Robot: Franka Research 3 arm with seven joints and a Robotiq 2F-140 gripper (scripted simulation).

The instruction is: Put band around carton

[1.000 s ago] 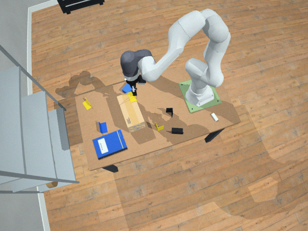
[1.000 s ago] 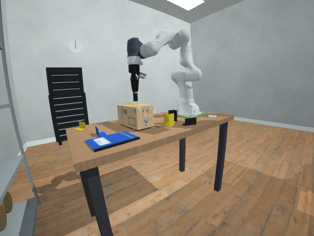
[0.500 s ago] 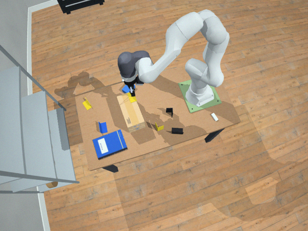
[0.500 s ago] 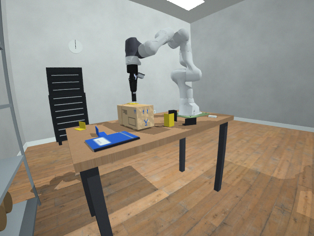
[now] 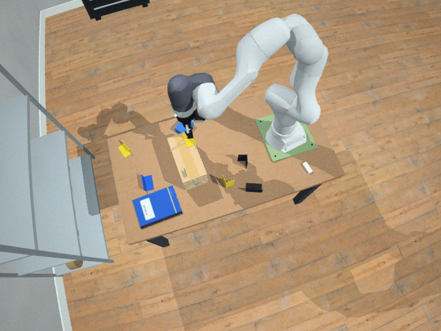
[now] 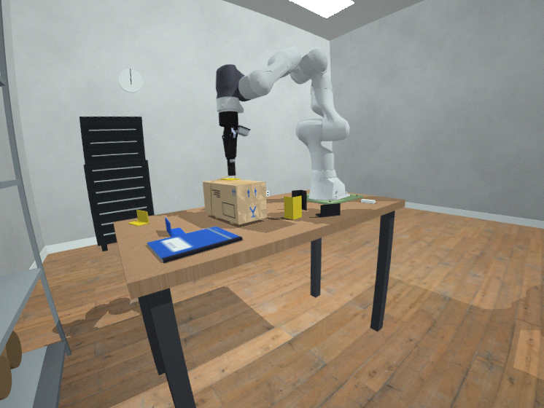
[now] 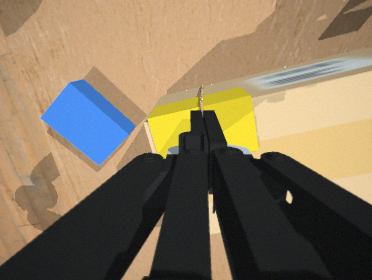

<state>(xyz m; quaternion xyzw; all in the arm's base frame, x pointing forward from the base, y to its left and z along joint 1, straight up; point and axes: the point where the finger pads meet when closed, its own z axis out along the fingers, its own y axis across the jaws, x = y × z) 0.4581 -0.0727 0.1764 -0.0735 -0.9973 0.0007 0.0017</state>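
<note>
My hand is 110 mm above the cardboard carton, 80 mm to the right of it and 40 mm short of it. The rest, counted from my hand: blue block (170 mm below, 140 mm to the right, 10 mm ahead); then white block (540 mm behind, 280 mm to the left, 180 mm below); then blue corner guard (280 mm ahead, 170 mm below, 110 mm to the left).
</note>
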